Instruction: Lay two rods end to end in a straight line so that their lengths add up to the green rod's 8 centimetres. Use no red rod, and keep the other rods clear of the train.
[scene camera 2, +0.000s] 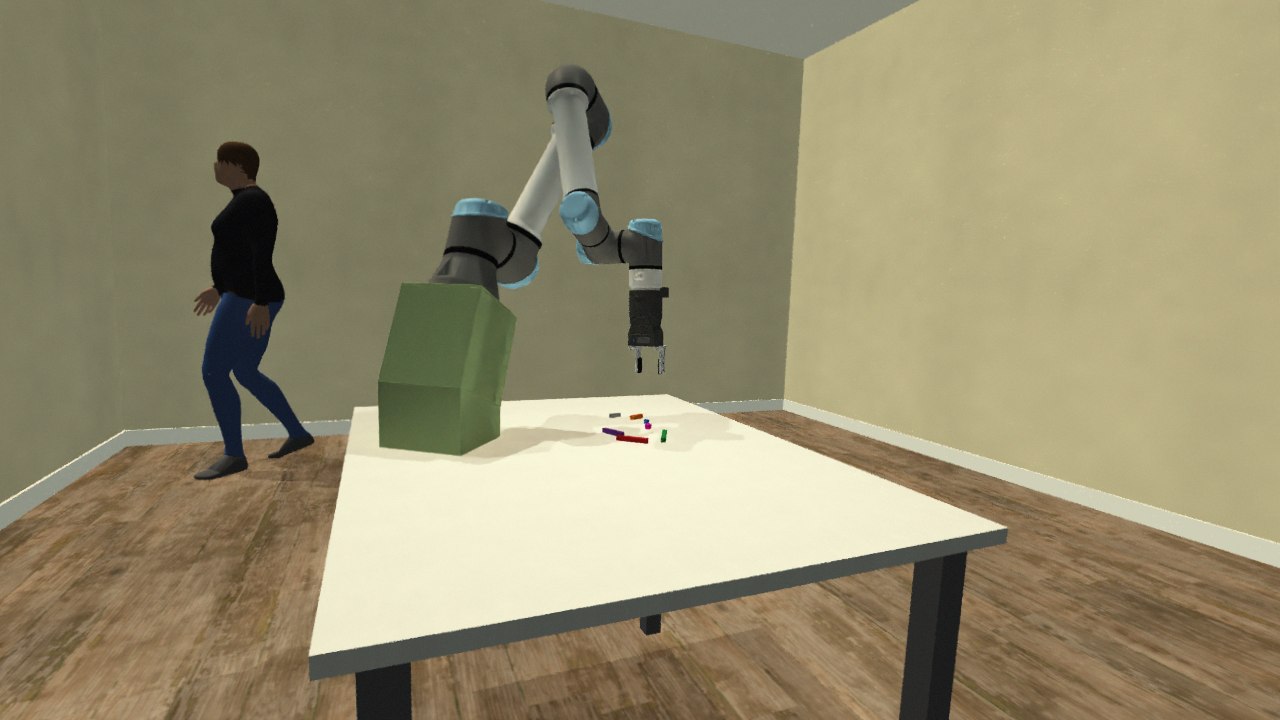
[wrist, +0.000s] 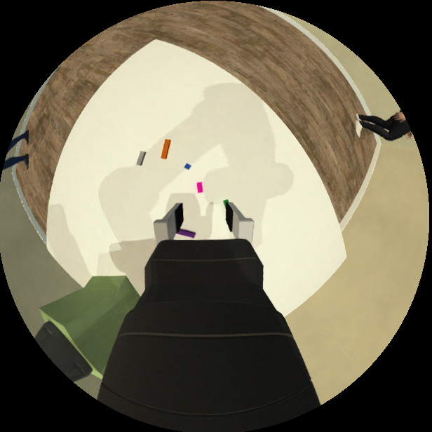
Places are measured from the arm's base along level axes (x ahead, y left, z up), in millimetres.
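Pixels of known places: gripper, fingertip midpoint: (scene camera 2: 649, 373); arm's base at its link origin: (scene camera 2: 462, 300).
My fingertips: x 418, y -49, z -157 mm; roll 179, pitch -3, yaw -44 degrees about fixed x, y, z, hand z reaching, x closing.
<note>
For each thing: its middle in the pictures, then the offset to it from my fingertips. Level surfaces: height alone.
- green rod at the middle of its body: (scene camera 2: 664, 435) 8 mm ahead, 82 mm right, 129 mm down
- purple rod at the middle of its body: (scene camera 2: 613, 432) 94 mm back, 28 mm right, 129 mm down
- red rod at the middle of its body: (scene camera 2: 632, 439) 73 mm back, 98 mm right, 129 mm down
- orange rod at the middle of its body: (scene camera 2: 636, 416) 13 mm ahead, 119 mm left, 129 mm down
- grey rod at the middle of its body: (scene camera 2: 614, 415) 35 mm back, 148 mm left, 129 mm down
- small blue piece at the middle of its body: (scene camera 2: 646, 421) 18 mm ahead, 60 mm left, 129 mm down
- short magenta rod at the middle of its body: (scene camera 2: 648, 426) 5 mm ahead, 12 mm left, 129 mm down
- white table at its surface level: 134 mm down
My gripper (scene camera 2: 649, 360) (wrist: 204, 211) is open and empty, above the table and the rods. A green rod (scene camera 2: 664, 436) (wrist: 226, 202) lies on the table; in the wrist view a finger hides most of it. A purple rod (scene camera 2: 613, 431) (wrist: 187, 233) lies partly behind the other finger in the wrist view. A red rod (scene camera 2: 631, 439) lies near the purple one and does not show in the wrist view. An orange rod (scene camera 2: 636, 416) (wrist: 166, 149), a grey rod (scene camera 2: 614, 415) (wrist: 141, 158), a small blue piece (scene camera 2: 646, 420) (wrist: 187, 166) and a short magenta rod (scene camera 2: 648, 426) (wrist: 200, 187) lie apart.
The rods lie on a white table (scene camera 2: 626, 510) (wrist: 125, 90). The green robot pedestal (scene camera 2: 429, 358) (wrist: 95, 315) stands on its left part in the scene view. A person (scene camera 2: 243, 241) in a black top is at the left, beyond the table. Another person's legs (wrist: 380, 125) show in the wrist view.
</note>
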